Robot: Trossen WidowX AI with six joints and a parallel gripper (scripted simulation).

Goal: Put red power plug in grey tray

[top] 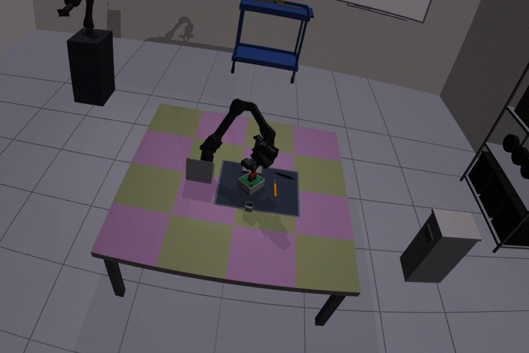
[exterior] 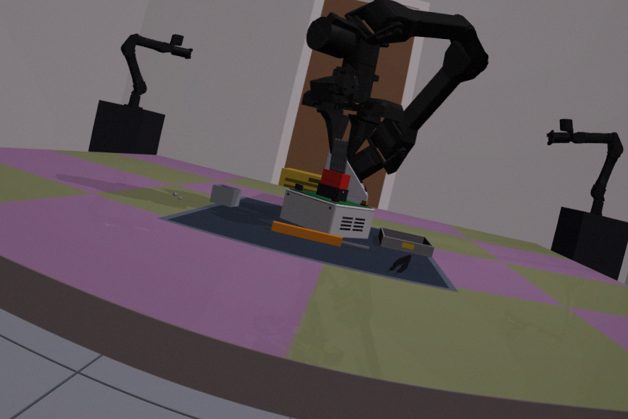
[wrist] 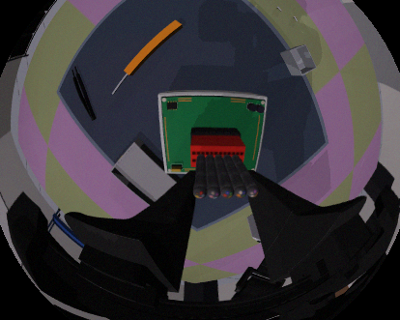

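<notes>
Now: the red power plug 3 cm below my gripper tip. Also, from my gripper tip: dark mat: 5 cm ahead, 13 cm below.
</notes>
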